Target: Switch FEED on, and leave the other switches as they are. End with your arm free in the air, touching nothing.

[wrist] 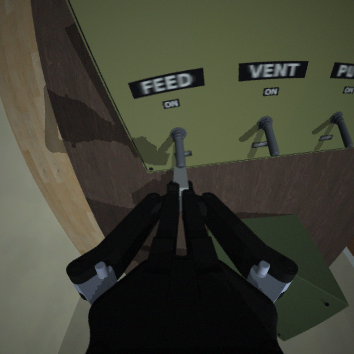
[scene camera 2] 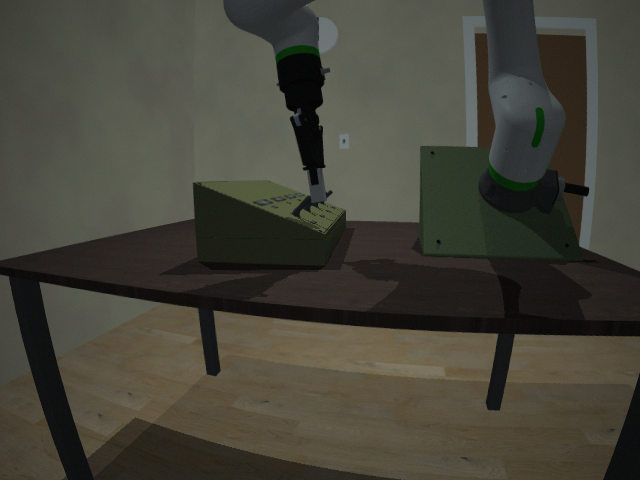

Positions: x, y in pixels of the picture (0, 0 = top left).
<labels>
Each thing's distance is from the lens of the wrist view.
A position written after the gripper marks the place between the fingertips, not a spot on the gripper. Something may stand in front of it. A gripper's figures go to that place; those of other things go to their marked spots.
gripper [wrist: 179, 175]: 0.23 m
olive switch box [wrist: 216, 80]: 0.20 m
</labels>
